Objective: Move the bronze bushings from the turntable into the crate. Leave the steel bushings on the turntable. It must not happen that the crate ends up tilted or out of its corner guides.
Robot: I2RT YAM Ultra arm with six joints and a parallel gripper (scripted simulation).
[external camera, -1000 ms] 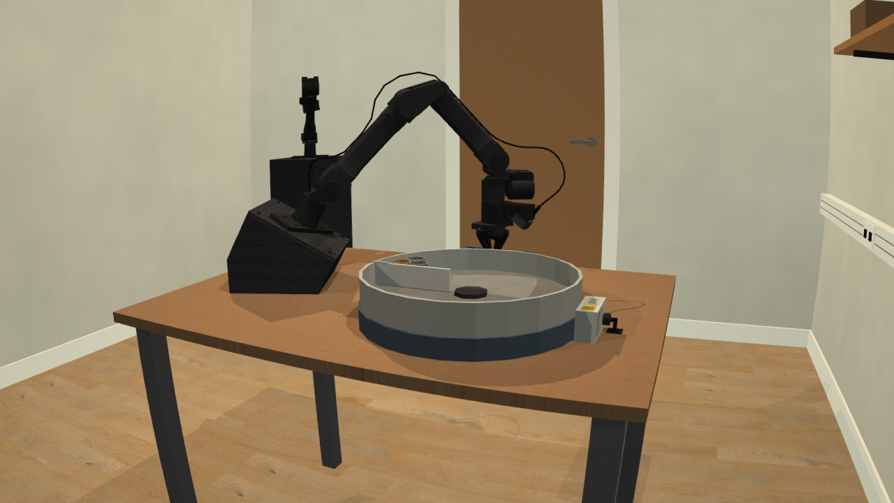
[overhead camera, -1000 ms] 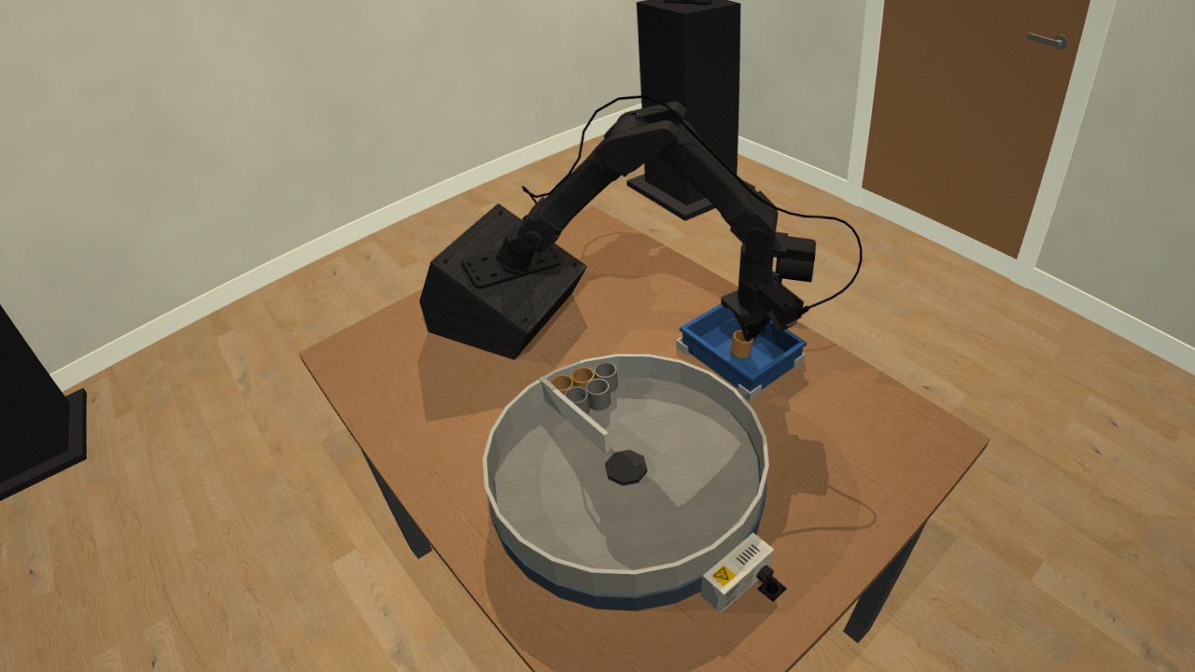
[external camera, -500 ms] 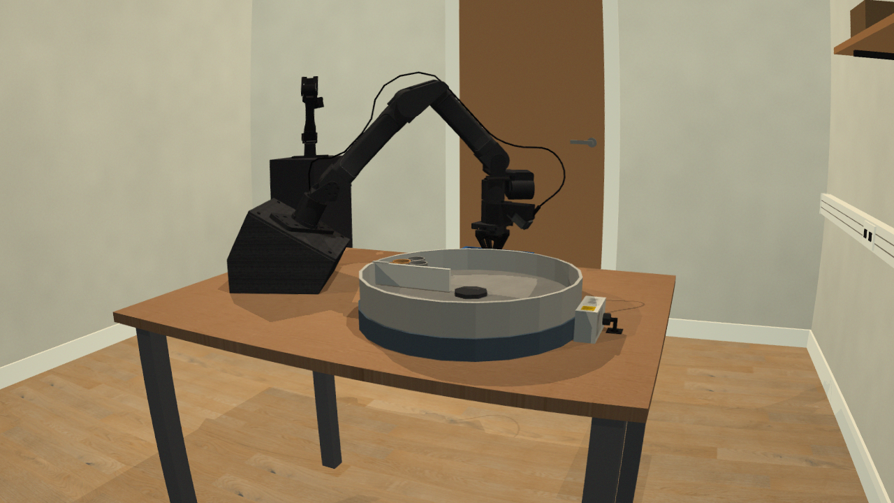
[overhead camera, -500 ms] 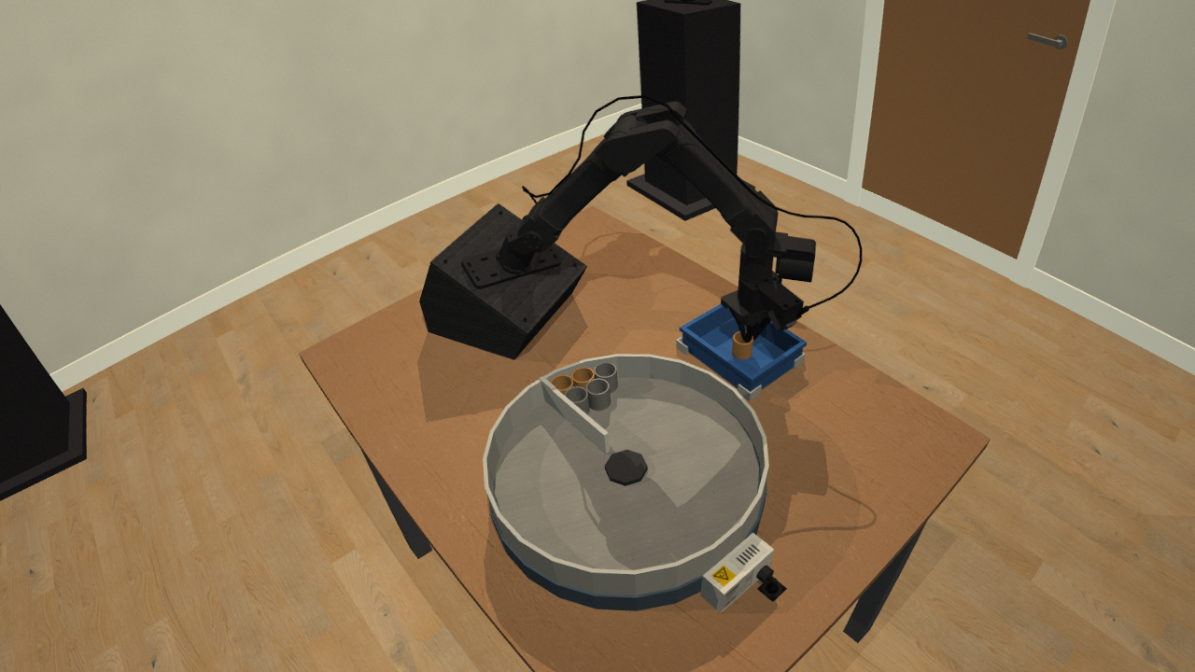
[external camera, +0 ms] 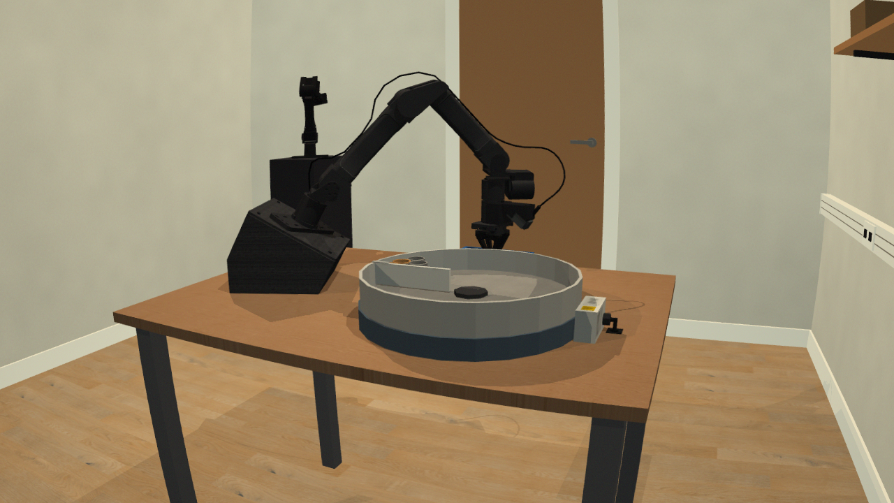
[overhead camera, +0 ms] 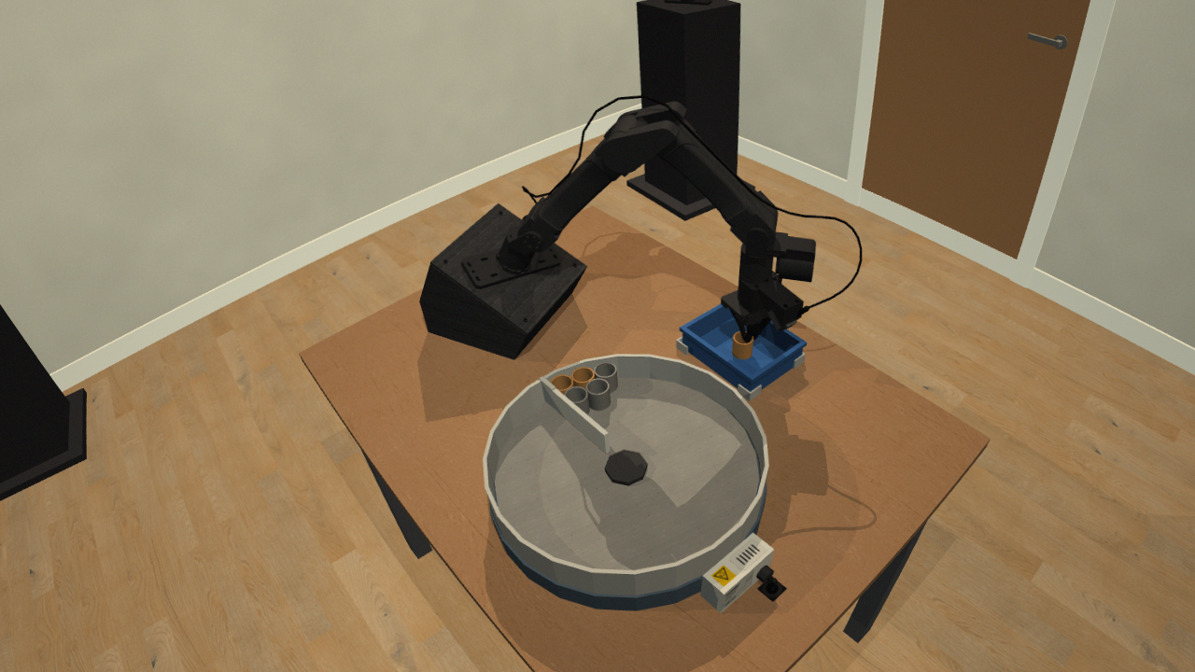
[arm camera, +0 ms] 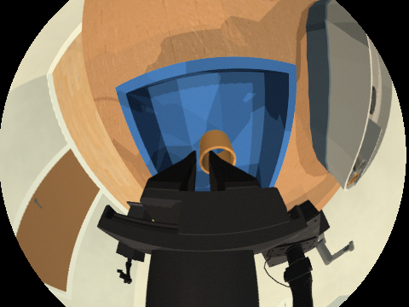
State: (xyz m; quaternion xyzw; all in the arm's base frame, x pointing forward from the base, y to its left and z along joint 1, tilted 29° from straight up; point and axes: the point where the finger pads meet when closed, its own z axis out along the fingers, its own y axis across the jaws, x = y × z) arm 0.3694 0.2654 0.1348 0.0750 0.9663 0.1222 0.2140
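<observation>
The blue crate lies 20 mm to the right of my hand and 10 mm below it. Round my hand: grey turntable 370 mm to the right, 120 mm ahead, 10 mm above.
</observation>
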